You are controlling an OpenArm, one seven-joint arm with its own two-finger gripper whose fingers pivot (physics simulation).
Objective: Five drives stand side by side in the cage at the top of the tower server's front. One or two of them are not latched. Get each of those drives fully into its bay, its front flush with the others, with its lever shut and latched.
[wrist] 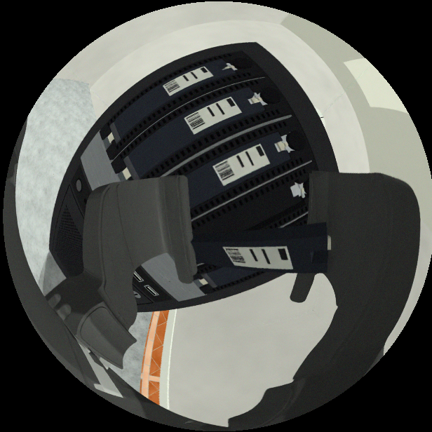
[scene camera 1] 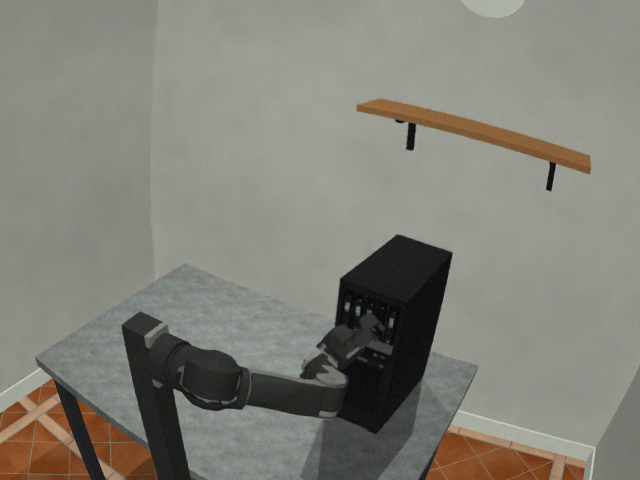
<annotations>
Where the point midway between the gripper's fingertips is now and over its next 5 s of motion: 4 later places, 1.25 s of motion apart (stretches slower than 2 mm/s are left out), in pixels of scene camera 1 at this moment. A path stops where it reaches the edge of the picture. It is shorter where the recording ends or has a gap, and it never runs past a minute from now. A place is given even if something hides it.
The gripper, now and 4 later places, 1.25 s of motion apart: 374, 326; 370, 344; 367, 316; 369, 294; 359, 340
</annotations>
